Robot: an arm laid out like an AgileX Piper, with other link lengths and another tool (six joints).
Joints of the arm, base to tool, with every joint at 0 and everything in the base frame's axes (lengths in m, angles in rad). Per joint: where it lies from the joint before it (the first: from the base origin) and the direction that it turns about. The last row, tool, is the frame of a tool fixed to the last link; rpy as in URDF.
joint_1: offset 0 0 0.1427 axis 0 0 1
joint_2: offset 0 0 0 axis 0 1 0
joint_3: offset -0.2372 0 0.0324 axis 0 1 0
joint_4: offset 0.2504 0 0.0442 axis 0.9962 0 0.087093
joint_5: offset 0 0 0 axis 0 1 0
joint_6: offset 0.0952 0 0.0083 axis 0.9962 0 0.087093
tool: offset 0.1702 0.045 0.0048 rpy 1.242 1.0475 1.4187
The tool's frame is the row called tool.
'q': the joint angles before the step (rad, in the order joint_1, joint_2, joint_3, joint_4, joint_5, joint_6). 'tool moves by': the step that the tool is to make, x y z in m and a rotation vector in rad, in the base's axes. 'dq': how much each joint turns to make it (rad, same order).
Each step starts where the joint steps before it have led.
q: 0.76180 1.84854 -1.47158 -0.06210 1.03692 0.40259
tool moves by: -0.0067 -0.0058 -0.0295 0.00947 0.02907 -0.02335
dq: -0.01437 0.00804 0.10850 0.02544 -0.10175 0.00518
